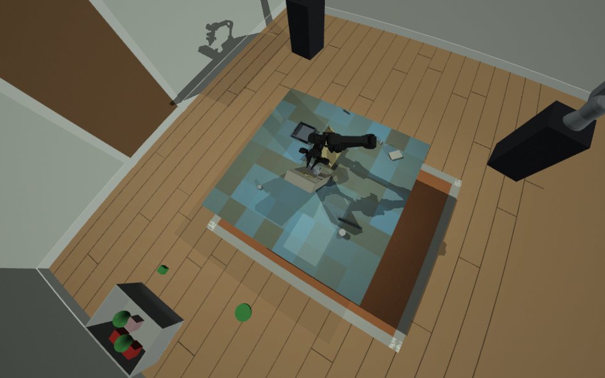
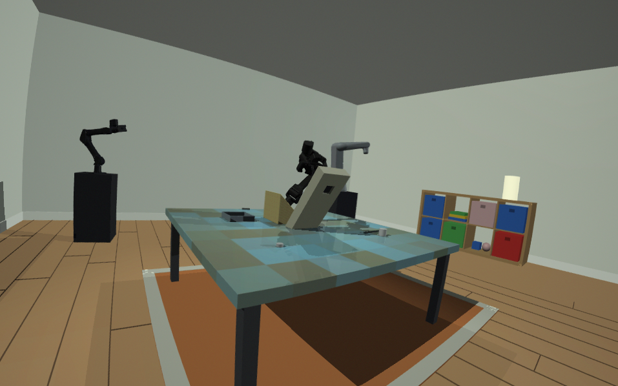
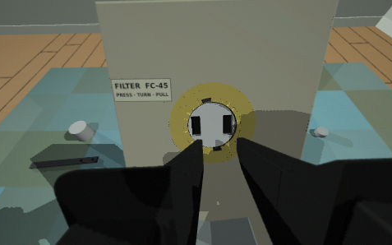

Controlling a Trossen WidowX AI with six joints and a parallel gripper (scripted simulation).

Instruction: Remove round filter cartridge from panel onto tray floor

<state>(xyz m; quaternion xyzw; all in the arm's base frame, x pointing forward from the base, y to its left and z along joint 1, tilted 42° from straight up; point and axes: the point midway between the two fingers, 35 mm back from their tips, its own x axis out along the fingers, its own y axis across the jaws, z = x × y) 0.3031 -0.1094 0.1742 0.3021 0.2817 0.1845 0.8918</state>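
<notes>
My gripper tip is now 50 mm short of the round grey filter cartridge, 10 mm to the right of it and 30 mm above it. From my gripper tip the other things lie so: service panel: 110 mm below.
</notes>
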